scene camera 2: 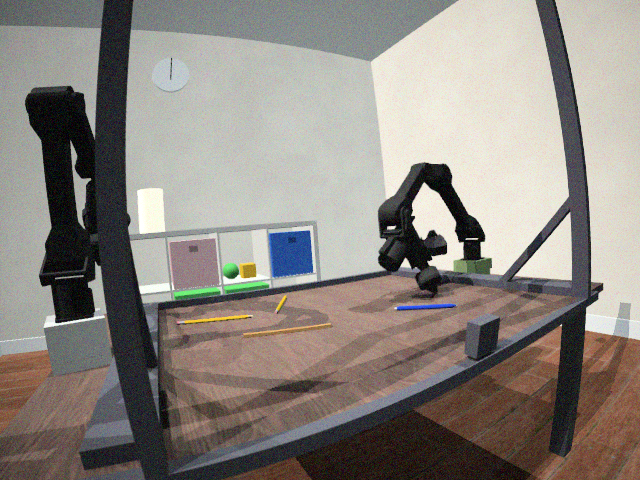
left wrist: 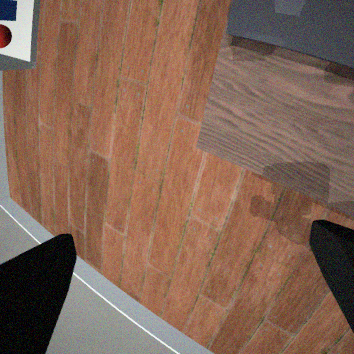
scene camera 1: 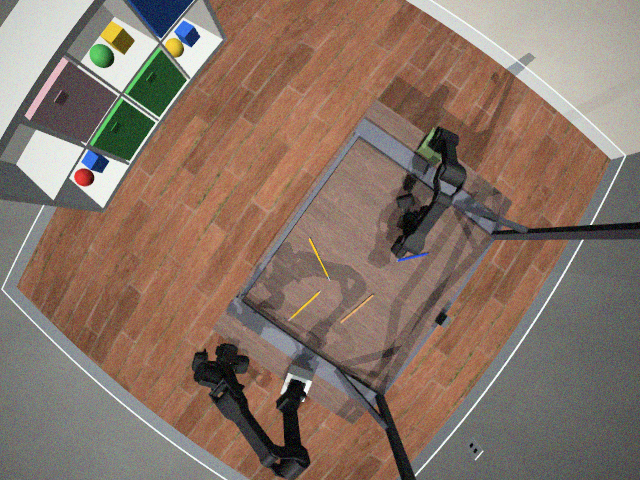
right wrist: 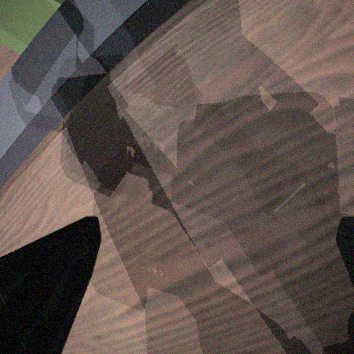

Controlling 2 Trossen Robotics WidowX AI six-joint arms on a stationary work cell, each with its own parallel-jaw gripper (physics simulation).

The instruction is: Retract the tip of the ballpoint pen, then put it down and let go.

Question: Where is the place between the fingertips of my left gripper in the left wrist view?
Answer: At 193, 240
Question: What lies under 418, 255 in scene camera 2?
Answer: My right gripper.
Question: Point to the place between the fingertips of my right gripper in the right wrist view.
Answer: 221, 229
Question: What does my left gripper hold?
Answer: Nothing.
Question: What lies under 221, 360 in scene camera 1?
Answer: My left gripper.
